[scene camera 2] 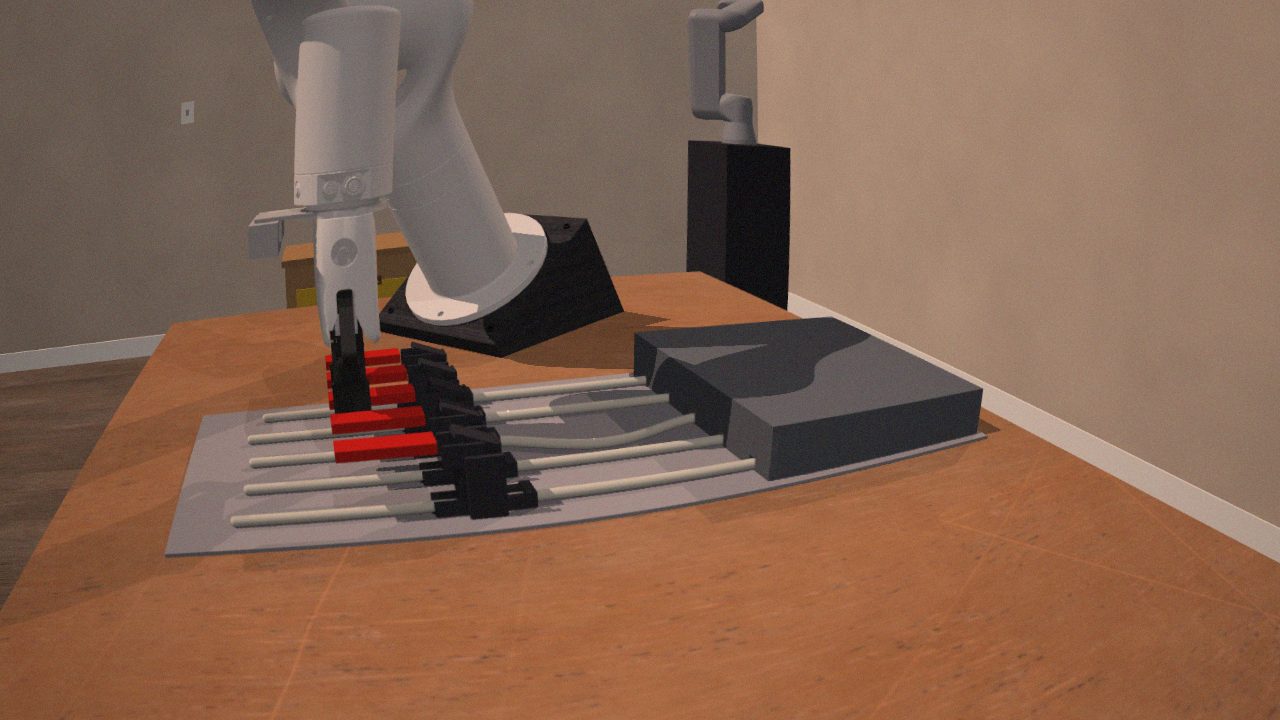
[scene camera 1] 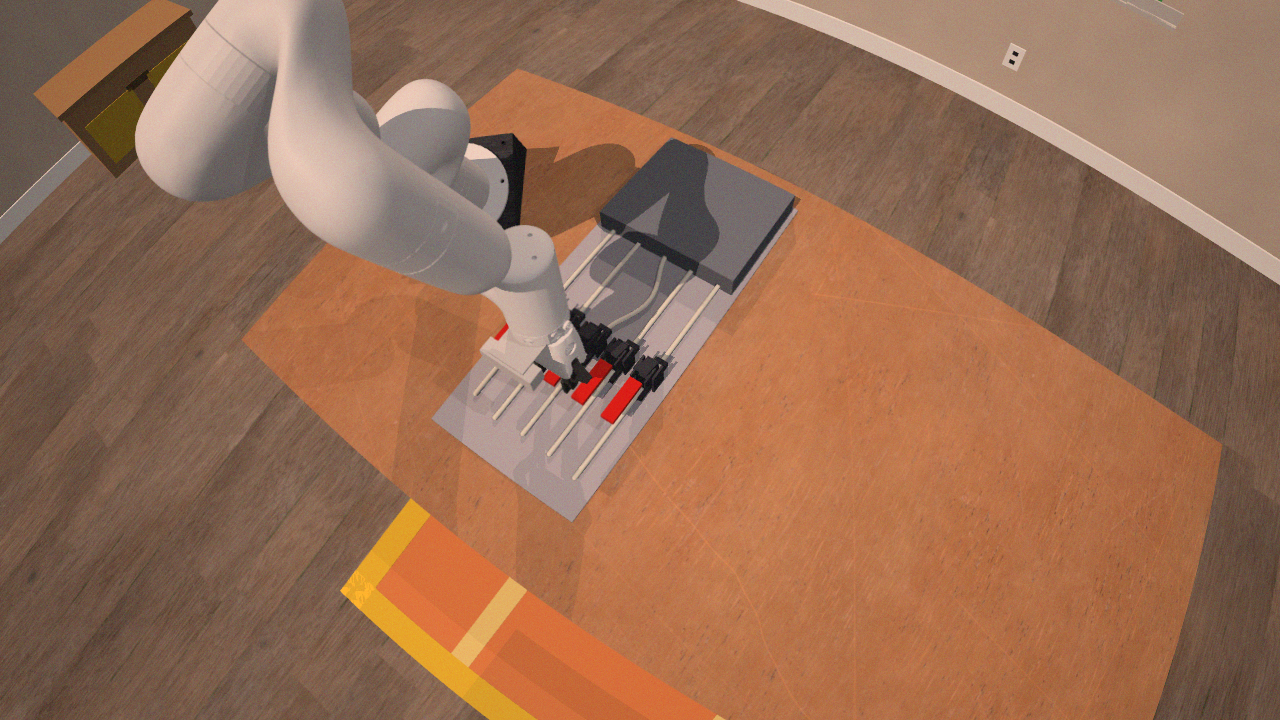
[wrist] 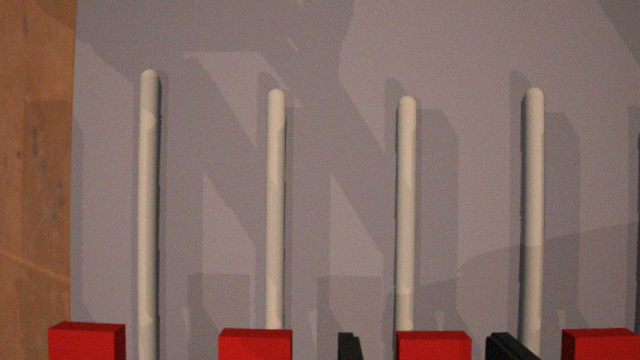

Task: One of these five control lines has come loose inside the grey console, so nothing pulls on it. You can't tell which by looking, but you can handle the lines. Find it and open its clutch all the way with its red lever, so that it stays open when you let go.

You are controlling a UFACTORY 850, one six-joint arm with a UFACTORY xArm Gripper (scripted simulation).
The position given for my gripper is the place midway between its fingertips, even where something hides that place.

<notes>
In view: my gripper (scene camera 2: 353, 419) and a red lever (scene camera 1: 621, 400).
My gripper is seen too in scene camera 1 (scene camera 1: 557, 377).
</notes>
